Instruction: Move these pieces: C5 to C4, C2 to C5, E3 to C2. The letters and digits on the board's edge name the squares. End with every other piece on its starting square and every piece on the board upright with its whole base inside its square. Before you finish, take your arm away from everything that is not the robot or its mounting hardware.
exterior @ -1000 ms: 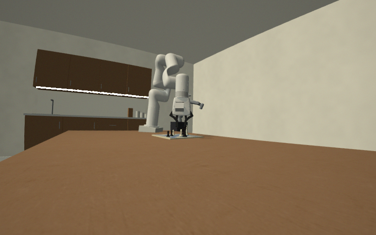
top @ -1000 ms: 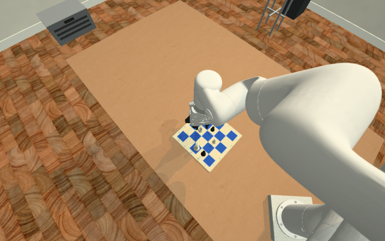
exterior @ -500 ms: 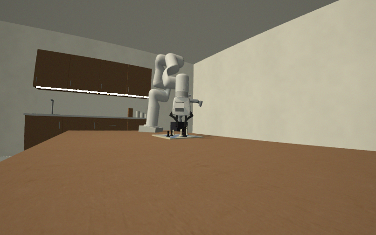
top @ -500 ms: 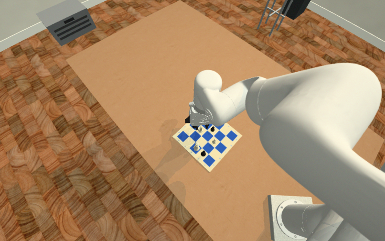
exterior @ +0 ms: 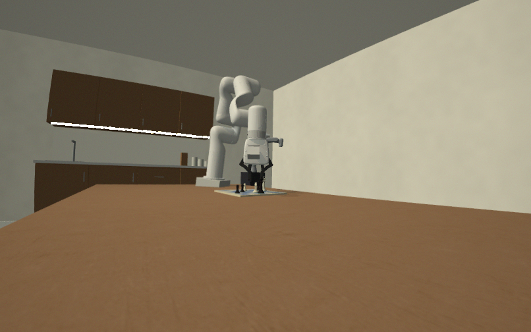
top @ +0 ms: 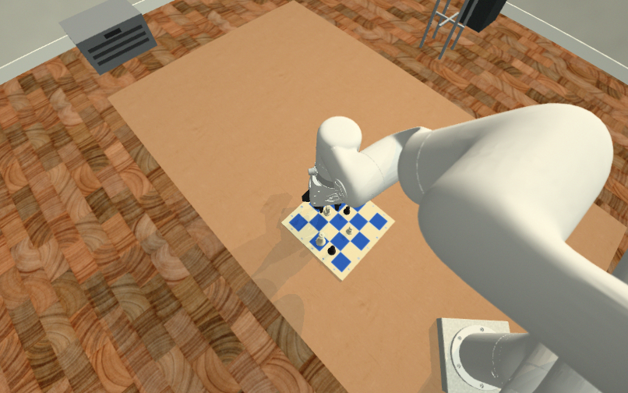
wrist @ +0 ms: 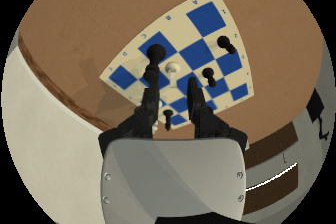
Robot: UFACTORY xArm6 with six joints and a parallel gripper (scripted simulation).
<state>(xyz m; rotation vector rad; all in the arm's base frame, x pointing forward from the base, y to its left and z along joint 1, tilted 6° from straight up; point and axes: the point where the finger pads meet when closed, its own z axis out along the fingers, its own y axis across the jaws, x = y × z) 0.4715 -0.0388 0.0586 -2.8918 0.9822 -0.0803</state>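
Now: the blue-and-cream chessboard 40 mm behind my hand and 60 mm below it. Also, from my hand: white pawn: 80 mm behind, 50 mm below; white chess piece: 40 mm behind, 70 mm to the left, 30 mm below; black pawn: 80 mm behind, 70 mm to the left, 40 mm below.
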